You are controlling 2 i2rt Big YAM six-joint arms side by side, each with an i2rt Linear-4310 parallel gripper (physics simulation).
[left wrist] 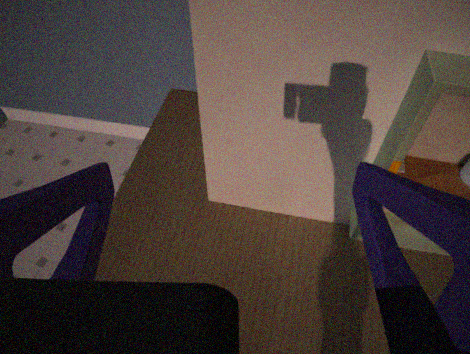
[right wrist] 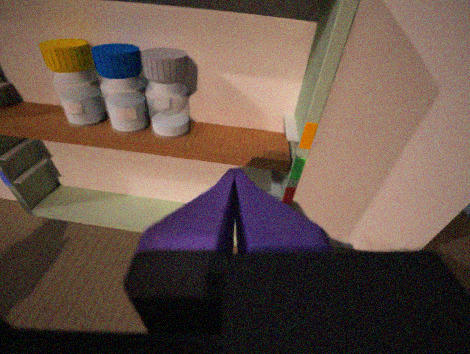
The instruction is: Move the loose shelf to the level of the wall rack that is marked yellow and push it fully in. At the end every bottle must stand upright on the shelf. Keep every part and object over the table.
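The brown loose shelf (right wrist: 225, 142) (left wrist: 432, 172) lies roughly level in the pale green wall rack (right wrist: 320, 85) (left wrist: 417, 107). Three bottles stand upright on it in the right wrist view: one with a yellow cap (right wrist: 82, 97), one with a blue cap (right wrist: 125, 102) and one with a grey cap (right wrist: 169, 107). The shelf's right end is near the orange and green marks on the rack's upright; whether it is fully in I cannot tell. My right gripper (right wrist: 234, 178) is shut and empty, in front of the shelf and lower in view. My left gripper (left wrist: 233, 176) is wide open and empty, left of the rack.
Orange (right wrist: 308, 135), green (right wrist: 298, 169) and red (right wrist: 289, 195) marks run down the rack's right upright. A dark blocky part (right wrist: 32, 172) shows at the left. The pale wall panel (left wrist: 260, 125) rises behind the brown table (left wrist: 200, 250), whose left edge borders the floor.
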